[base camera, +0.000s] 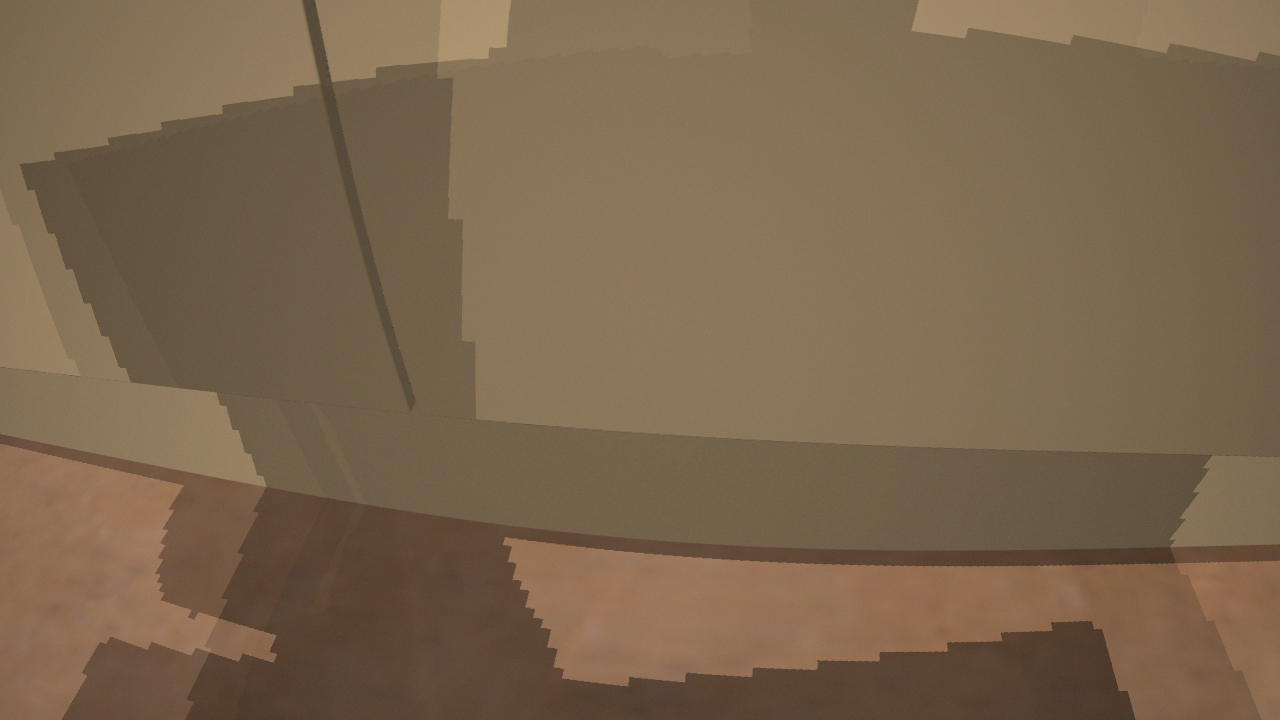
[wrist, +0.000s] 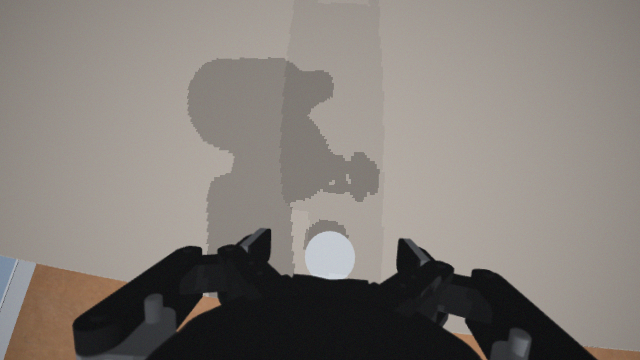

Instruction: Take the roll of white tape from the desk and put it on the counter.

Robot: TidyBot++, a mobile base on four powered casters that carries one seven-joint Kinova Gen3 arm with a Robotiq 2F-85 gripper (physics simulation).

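Places are measured from the arm's base along level axes (x right, y ahead, z up), in metres.
Pixels of known places: gripper, fingertip midpoint: [wrist: 332, 247].
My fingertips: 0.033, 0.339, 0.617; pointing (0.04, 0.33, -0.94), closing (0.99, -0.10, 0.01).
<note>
Behind a point stands the place of what it marks, as x, y, z.
The roll of white tape [wrist: 330, 255] {0.031, 0.330, 0.538} shows in the wrist view as a pale round disc on the light counter top [wrist: 500, 150] {0.243, 0.443, 0.514}, near the counter's edge. My gripper [wrist: 332, 247] {0.033, 0.339, 0.617} is open and empty, with its fingertips wide apart. The roll shows between and beyond the fingertips, apart from both of them; the gripper's dark body hides the area just below the roll. The roll and the gripper do not show in the base camera view.
In the base camera view a beige cabinet front [base camera: 760, 250] {0.035, 0.288, -0.163} with a thin dark vertical seam stands close ahead, above a reddish-brown floor [base camera: 805, 608] {0.085, 0.297, -0.396}. The wrist view shows orange-brown floor [wrist: 60, 300] {-1.400, 0.065, -0.396} past the counter edge and a blue and white piece at the left edge. Arm shadows lie on the counter.
</note>
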